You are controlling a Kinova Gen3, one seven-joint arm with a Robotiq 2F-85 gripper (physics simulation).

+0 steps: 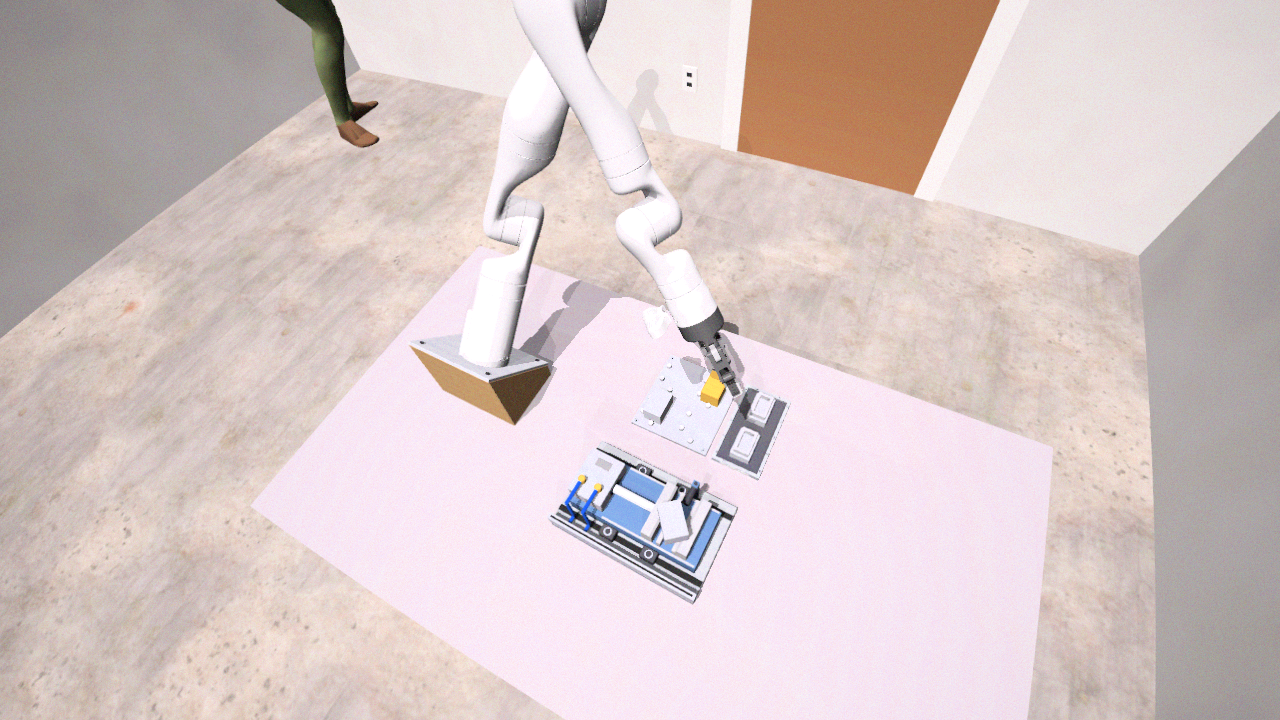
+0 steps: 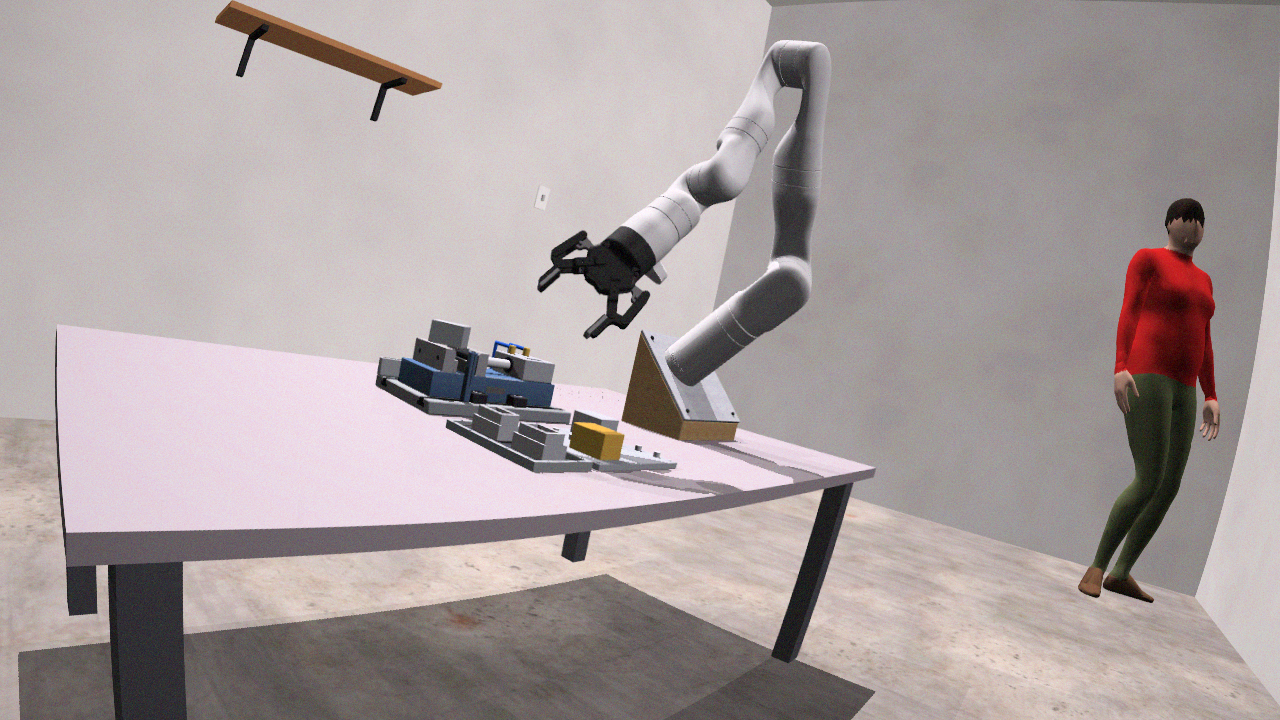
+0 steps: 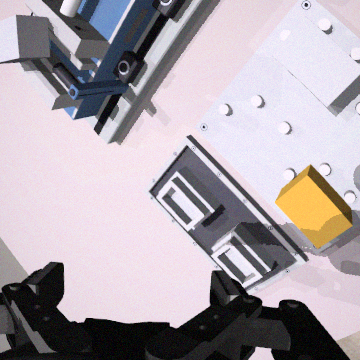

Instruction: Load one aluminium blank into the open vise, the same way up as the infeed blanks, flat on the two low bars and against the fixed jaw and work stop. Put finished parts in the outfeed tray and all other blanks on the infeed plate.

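Seen in the pictures: gripper, between the fingertips: (image 1: 731, 383) (image 2: 561, 312) (image 3: 136, 282); arm's base, origin of its link: (image 1: 486, 358) (image 2: 681, 367).
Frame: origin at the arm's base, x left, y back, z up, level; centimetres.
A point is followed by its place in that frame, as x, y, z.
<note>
The blue vise (image 1: 631, 512) @[-17.0, -38.5, -7.0] (image 2: 523, 392) @[-9.0, -34.9, -8.8] (image 3: 107, 17) @[-11.7, -41.2, -7.0] has an aluminium blank (image 1: 674, 521) @[-17.8, -47.0, 0.3] (image 2: 450, 334) @[-15.8, -47.9, -1.5] (image 3: 25, 40) @[-14.8, -45.4, -0.7] at its jaws. That blank is turned askew to them and stands up above their tops; its contact with the low bars is hidden. The blue work stop (image 1: 692, 490) @[-10.6, -47.8, -3.3] (image 3: 100, 90) @[-8.7, -47.8, -6.4] is beside it. Another grey blank (image 1: 657, 407) @[5.4, -35.1, -8.6] (image 2: 595, 418) @[8.2, -37.0, -8.8] (image 3: 325, 65) @[7.5, -34.6, -8.6] lies on the pinned infeed plate (image 1: 684, 389) @[13.3, -38.4, -12.1] (image 3: 240, 130) @[4.6, -44.3, -12.1]. Two pocketed parts (image 1: 760, 407) @[13.4, -55.0, -10.3] (image 1: 743, 443) @[4.3, -53.8, -10.2] (image 3: 186, 200) @[4.8, -52.9, -8.9] (image 3: 239, 262) @[13.7, -55.6, -10.3] sit in the dark outfeed tray (image 3: 230, 200) @[8.3, -51.4, -12.3]. My gripper (image 1: 736, 394) @[7.4, -49.0, 5.7] (image 2: 563, 311) @[7.4, -49.0, 5.7] (image 3: 136, 282) @[7.4, -49.0, 5.7] is open and empty, high above the table.
A yellow block (image 1: 712, 389) @[13.2, -44.5, -8.5] (image 2: 597, 440) @[16.3, -46.9, -9.7] (image 3: 315, 207) @[14.4, -44.1, -8.6] stands on the infeed plate beside the outfeed tray. Blue handles with yellow knobs (image 1: 590, 501) @[-19.0, -32.0, -2.1] rise at the vise's far end from the blank. A person (image 2: 1168, 313) stands behind the table, away from the arm.
</note>
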